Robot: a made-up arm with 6 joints.
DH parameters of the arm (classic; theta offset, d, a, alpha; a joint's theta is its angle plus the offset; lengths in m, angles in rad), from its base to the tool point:
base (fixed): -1.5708 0.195 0 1.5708
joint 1: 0 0.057 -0.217 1.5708
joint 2: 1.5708 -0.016 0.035 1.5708
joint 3: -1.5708 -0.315 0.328 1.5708
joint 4: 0 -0.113 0.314 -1.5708
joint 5: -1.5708 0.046 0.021 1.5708
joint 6: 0.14 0 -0.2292 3.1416
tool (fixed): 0.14 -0.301 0 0
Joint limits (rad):
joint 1: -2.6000..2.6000
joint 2: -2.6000..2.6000
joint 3: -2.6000..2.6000
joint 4: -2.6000..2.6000
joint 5: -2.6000..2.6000
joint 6: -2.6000..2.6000
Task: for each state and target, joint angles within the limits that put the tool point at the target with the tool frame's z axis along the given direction. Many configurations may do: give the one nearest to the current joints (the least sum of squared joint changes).
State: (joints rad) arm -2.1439 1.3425 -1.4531 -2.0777 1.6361 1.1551
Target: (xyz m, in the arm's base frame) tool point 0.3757 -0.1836 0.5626 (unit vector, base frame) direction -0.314 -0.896 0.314
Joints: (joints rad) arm -2.1248 0.8328 -0.7664 -1.9172 1.2857 1.2388
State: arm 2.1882 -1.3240 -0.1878 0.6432 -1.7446 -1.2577
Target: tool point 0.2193 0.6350 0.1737 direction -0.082 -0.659 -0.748
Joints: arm 1.3786 -1.0261 -0.7009 0.9169 -2.0776 -0.8474
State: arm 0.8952 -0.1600 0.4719 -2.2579 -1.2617 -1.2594
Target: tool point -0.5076 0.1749 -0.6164 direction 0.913 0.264 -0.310
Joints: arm 1.1336 0.1089 0.9543 -2.4912 -0.6290 -0.5894
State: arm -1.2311 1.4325 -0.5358 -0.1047 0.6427 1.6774
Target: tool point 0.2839 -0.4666 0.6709 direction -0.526 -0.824 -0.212
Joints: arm -1.5645 0.8123 -0.0255 0.5764 0.2270 1.8796
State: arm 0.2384 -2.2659 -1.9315 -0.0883 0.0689 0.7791
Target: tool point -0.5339 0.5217 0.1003 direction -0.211 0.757 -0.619
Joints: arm 0.3831 -1.6346 -1.9146 -0.1518 0.0445 0.8220
